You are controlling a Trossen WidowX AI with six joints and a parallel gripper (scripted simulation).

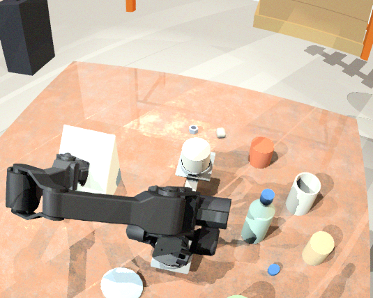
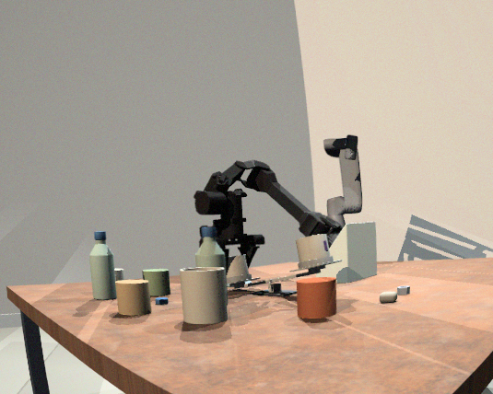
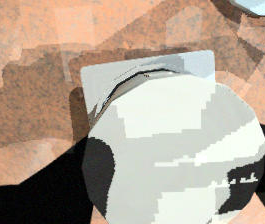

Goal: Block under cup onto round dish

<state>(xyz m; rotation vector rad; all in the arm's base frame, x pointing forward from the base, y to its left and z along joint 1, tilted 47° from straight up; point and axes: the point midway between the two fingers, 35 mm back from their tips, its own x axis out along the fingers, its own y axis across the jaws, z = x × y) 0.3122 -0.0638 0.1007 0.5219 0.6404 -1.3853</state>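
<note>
Right now the round light-blue dish is 90 mm behind my gripper tip, 120 mm to the right of it and 40 mm below it. Round my gripper tip: grey block (10 mm below); then blue cap (250 mm ahead, 40 mm to the left, 40 mm below); then cream cup (30 mm behind, 270 mm to the left, 70 mm above).
</note>
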